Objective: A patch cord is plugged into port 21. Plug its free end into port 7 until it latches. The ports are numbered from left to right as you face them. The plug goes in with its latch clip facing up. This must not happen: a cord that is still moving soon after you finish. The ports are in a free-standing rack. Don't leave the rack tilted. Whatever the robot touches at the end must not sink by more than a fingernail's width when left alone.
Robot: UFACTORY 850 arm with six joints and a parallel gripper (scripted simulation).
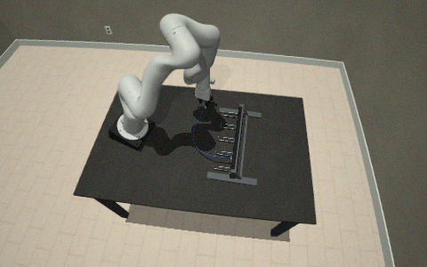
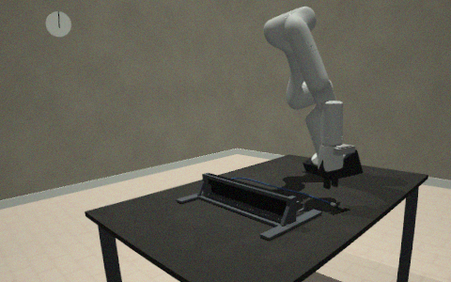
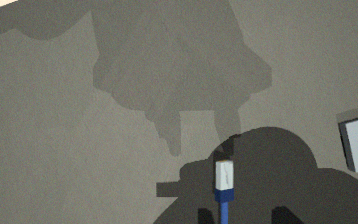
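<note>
My gripper is now 1 cm short of the plug, 2 cm to the right of it and 8 cm above it.
</note>
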